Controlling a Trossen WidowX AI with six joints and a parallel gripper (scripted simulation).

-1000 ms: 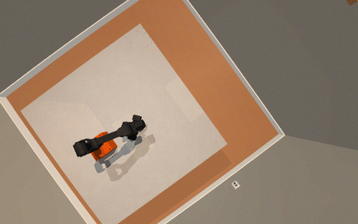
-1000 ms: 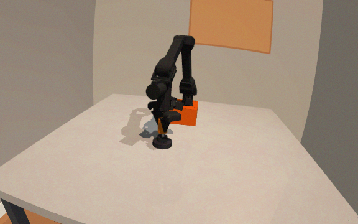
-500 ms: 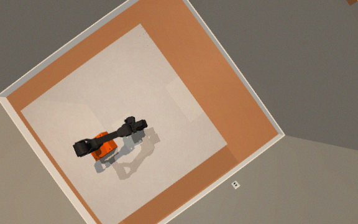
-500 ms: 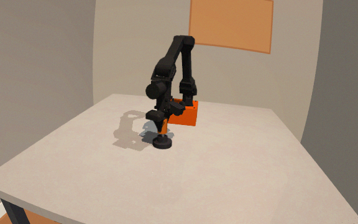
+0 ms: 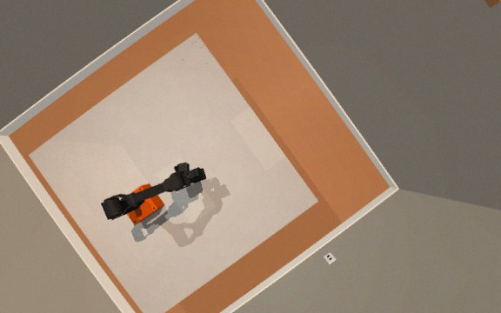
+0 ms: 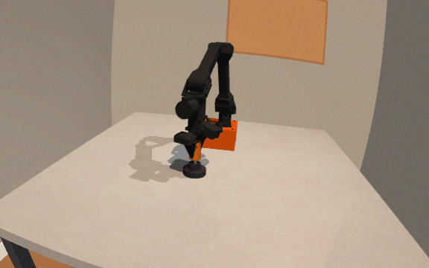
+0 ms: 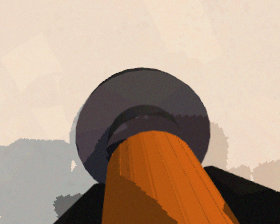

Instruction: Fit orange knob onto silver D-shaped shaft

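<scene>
Now: gripper tip 30 mm below the orange knob. Round my gripper tip: round dark pedestal: 40 mm below.
</scene>
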